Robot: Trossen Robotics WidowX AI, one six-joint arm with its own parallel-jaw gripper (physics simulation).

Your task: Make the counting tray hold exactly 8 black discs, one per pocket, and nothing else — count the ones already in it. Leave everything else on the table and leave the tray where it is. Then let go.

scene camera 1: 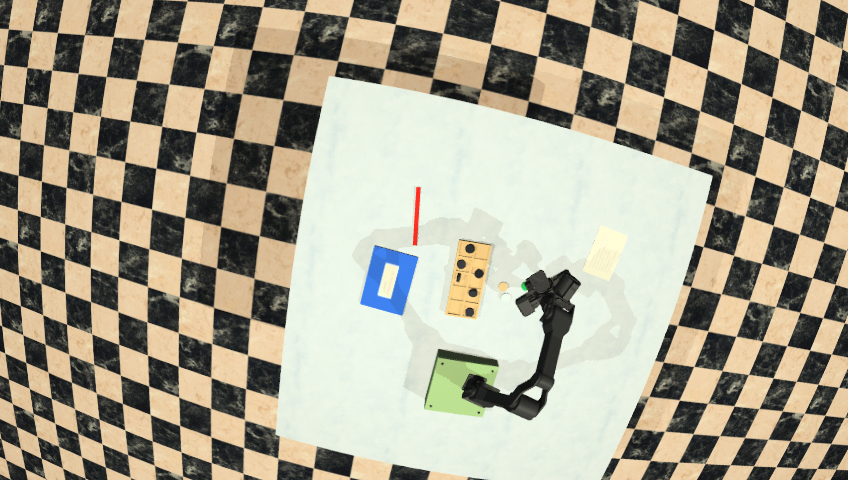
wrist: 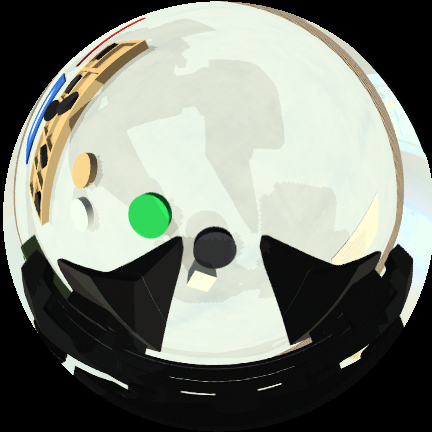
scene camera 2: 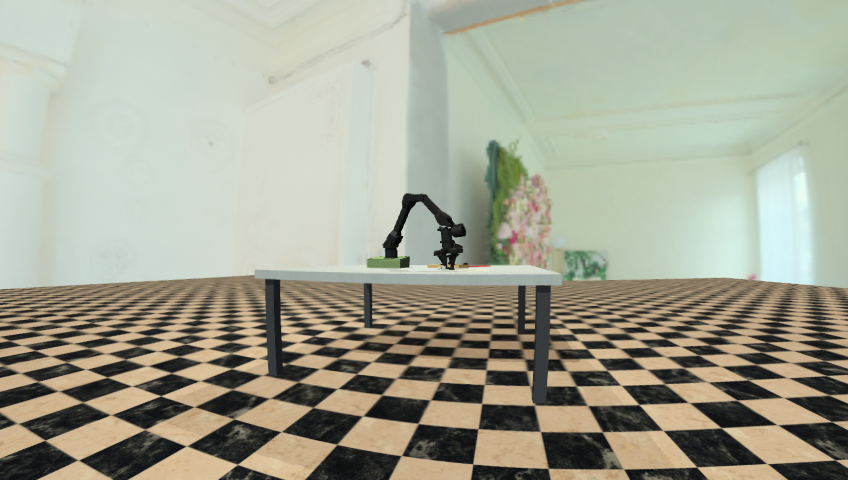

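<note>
The wooden counting tray (scene camera 1: 457, 295) (wrist: 46, 200) holds several black discs in separate pockets; a narrow dark shape (scene camera 1: 458, 277) sits in a left pocket, too small to identify. My gripper (scene camera 1: 531, 292) (scene camera 2: 447, 265) (wrist: 221, 241) is open and low over the table, right of the tray in the overhead view. A loose black disc (wrist: 215, 247) lies flat between and slightly ahead of the fingertips, gaps on both sides; the arm hides it in the overhead view. A small cream block (wrist: 201, 281) shows right beside it.
A green disc (scene camera 1: 524, 286) (wrist: 149, 215), tan disc (scene camera 1: 503, 286) (wrist: 84, 170) and white disc (scene camera 1: 505, 297) (wrist: 81, 214) lie toward the tray. Also there: blue panel (scene camera 1: 368, 292), red bar (scene camera 1: 416, 215), printed sheet (scene camera 1: 605, 252) and green base (scene camera 1: 449, 386).
</note>
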